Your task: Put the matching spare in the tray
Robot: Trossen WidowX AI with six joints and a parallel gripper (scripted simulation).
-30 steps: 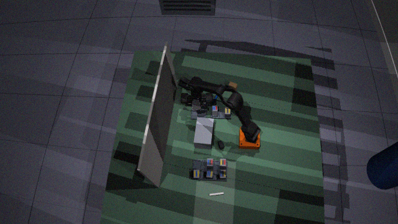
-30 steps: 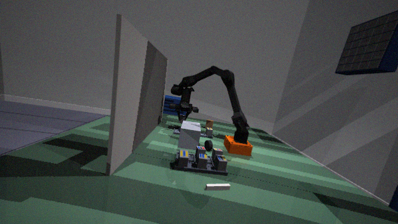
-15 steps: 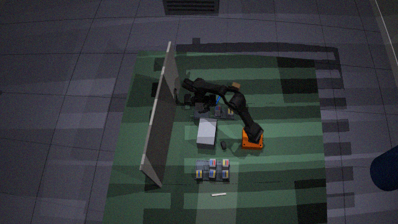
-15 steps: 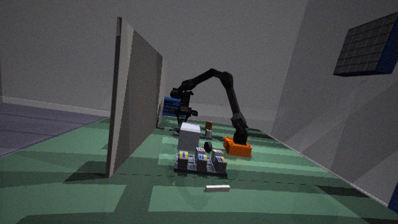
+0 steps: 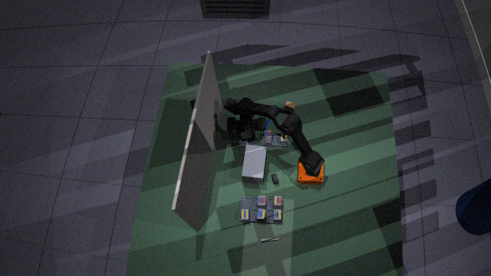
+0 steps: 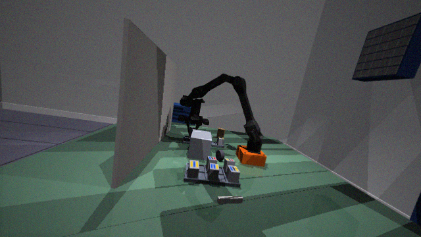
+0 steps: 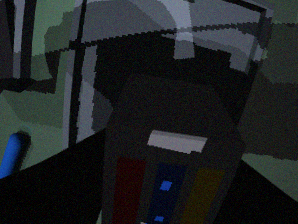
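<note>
The dark grey tray lies 4 cm below my gripper tip and 1 cm behind it. From my gripper tip the other things lie so: grey mounted unit 17 cm to the left, 8 cm behind; then blue rod 13 cm to the right, 9 cm behind, 4 cm below; then tan cube 20 cm to the right, 18 cm behind, 1 cm below.
</note>
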